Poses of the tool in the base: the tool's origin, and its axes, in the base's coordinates. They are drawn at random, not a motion.
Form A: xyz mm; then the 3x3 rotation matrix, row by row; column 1 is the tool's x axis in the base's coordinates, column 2 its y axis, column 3 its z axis. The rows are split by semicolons.
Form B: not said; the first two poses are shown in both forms.
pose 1, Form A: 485.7 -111.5 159.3; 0.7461 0.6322 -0.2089; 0.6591 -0.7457 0.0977; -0.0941 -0.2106 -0.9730
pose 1, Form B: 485.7 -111.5 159.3 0.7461 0.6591 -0.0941 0.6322 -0.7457 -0.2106
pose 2, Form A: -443.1 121.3 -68.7; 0.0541 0.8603 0.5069; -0.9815 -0.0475 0.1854; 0.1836 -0.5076 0.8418
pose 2, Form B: -443.1 121.3 -68.7 0.0541 -0.9815 0.1836 0.8603 -0.0475 -0.5076
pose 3, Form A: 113.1 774.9 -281.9; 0.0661 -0.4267 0.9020; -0.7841 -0.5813 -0.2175; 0.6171 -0.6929 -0.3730
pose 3, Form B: 113.1 774.9 -281.9 0.0661 -0.7841 0.6171 -0.4267 -0.5813 -0.6929
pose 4, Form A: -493.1 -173.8 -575.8; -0.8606 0.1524 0.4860; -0.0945 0.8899 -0.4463; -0.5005 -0.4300 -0.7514
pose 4, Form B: -493.1 -173.8 -575.8 -0.8606 -0.0945 -0.5005 0.1524 0.8899 -0.4300
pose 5, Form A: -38.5 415.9 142.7; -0.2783 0.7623 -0.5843; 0.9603 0.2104 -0.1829; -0.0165 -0.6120 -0.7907
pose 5, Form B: -38.5 415.9 142.7 -0.2783 0.9603 -0.0165 0.7623 0.2104 -0.6120
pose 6, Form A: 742.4 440.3 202.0; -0.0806 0.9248 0.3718; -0.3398 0.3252 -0.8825; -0.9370 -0.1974 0.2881
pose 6, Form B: 742.4 440.3 202.0 -0.0806 -0.3398 -0.9370 0.9248 0.3252 -0.1974
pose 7, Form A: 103.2 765.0 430.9; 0.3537 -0.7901 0.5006; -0.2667 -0.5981 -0.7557; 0.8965 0.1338 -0.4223
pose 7, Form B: 103.2 765.0 430.9 0.3537 -0.2667 0.8965 -0.7901 -0.5981 0.1338
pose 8, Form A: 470.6 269.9 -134.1; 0.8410 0.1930 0.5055; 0.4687 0.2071 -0.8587; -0.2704 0.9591 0.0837
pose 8, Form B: 470.6 269.9 -134.1 0.8410 0.4687 -0.2704 0.1930 0.2071 0.9591
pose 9, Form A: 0.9 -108.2 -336.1; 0.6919 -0.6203 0.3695; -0.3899 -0.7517 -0.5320; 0.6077 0.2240 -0.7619
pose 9, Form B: 0.9 -108.2 -336.1 0.6919 -0.3899 0.6077 -0.6203 -0.7517 0.2240
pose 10, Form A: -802.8 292.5 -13.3; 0.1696 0.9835 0.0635; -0.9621 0.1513 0.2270; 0.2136 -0.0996 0.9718
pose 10, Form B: -802.8 292.5 -13.3 0.1696 -0.9621 0.2136 0.9835 0.1513 -0.0996
